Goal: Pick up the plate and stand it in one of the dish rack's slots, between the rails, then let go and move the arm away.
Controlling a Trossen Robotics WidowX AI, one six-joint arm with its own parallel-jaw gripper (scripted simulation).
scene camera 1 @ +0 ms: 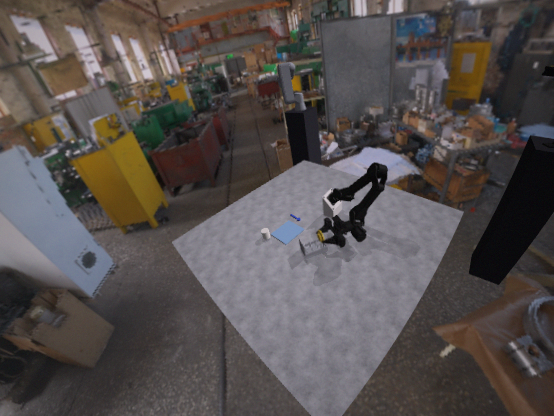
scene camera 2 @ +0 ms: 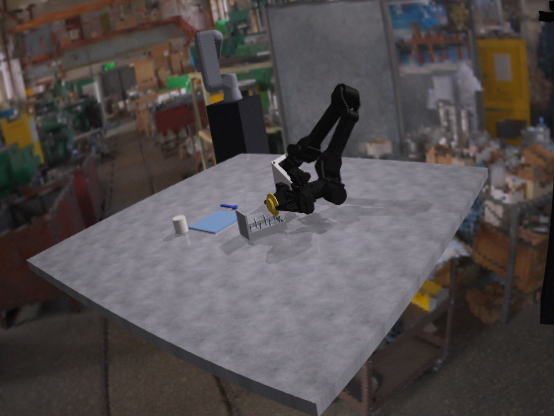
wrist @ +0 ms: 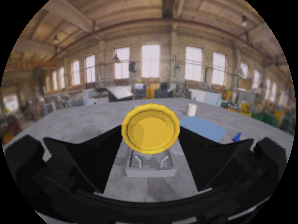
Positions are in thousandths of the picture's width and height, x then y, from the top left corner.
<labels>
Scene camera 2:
my gripper: 488, 494
dish rack: 465, 552
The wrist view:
my gripper: 505, 578
yellow plate: 508, 574, held by my gripper
dish rack: 545, 734
</labels>
